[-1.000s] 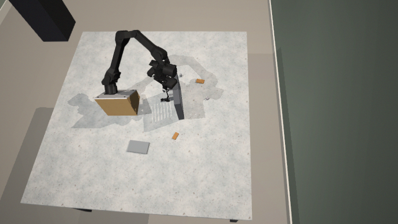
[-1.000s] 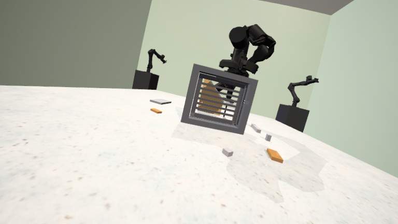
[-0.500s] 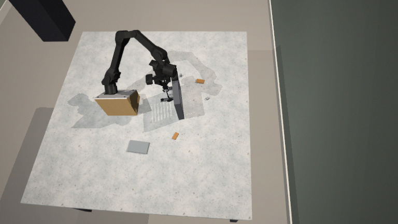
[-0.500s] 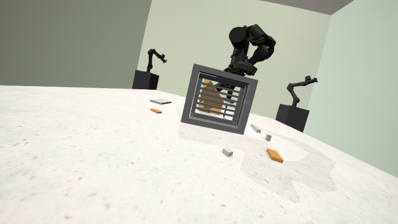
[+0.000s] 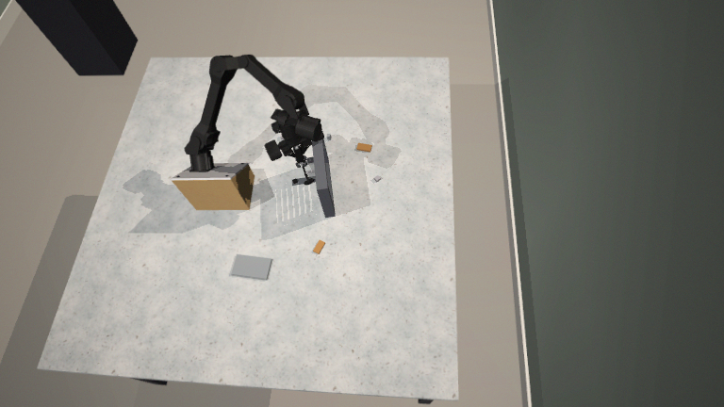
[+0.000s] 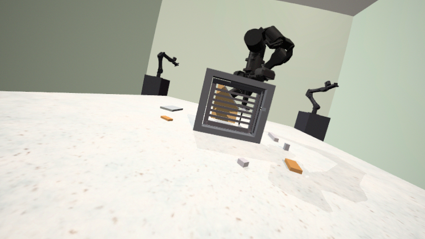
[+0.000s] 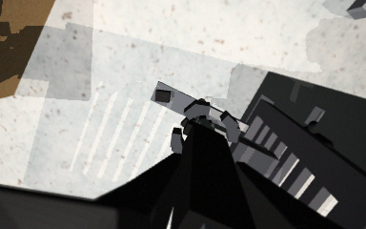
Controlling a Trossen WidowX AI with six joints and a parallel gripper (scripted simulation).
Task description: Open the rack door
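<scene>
The upright handle is 30 mm below my gripper tip and 10 mm to the right of it. Round my gripper tip: grey bar 170 mm to the left, 140 mm below, 70 mm behind; flat grey plate 350 mm to the right, 150 mm below, 140 mm behind.
</scene>
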